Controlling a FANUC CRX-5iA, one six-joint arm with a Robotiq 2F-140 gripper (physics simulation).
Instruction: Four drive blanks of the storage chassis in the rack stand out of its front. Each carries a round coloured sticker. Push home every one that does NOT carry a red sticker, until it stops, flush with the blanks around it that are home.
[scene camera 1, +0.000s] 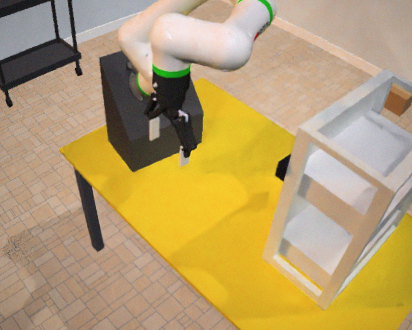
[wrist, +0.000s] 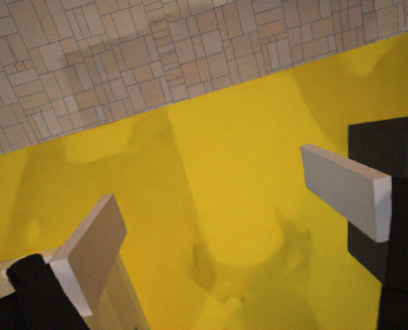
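Pixels of known places: gripper, fingertip midpoint: (scene camera 1: 168, 150) (wrist: 211, 189); arm's base at its link origin: (scene camera 1: 146, 84).
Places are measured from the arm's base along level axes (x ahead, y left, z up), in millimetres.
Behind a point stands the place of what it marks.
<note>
The pale rack (scene camera 1: 286, 200) @(y 77, x 757, z 29 mm) stands on the yellow table at the right of the scene view, its open side towards this camera. A small black part (scene camera 1: 283, 167) @(y 99, x 695, z 100 mm) shows beyond its left post; I cannot tell whether it belongs to the storage chassis. No drive blanks or stickers can be made out in either view. My gripper (scene camera 1: 169, 143) @(y -171, x 502, z 127 mm) (wrist: 211, 189) @(y -171, x 502, z 127 mm) is open and empty, with its pale fingertips wide apart. It hangs above the table near the robot's base, well to the left of the rack. Part of the rack (wrist: 119, 292) @(y 186, x 707, z -224 mm) shows at the lower left of the wrist view, partly behind a finger.
The yellow table (scene camera 1: 215, 200) @(y 78, x 424, z -311 mm) (wrist: 235, 150) @(y -102, x 408, z -311 mm) lies beneath the gripper. The dark base block (scene camera 1: 160, 150) @(y -4, x 126, z -253 mm) (wrist: 370, 142) @(y -109, x 132, z -231 mm) stands close behind the gripper. A black cart (scene camera 1: 40, 62) stands on the floor at the upper left. A brown block (scene camera 1: 398, 99) shows behind the rack's top.
</note>
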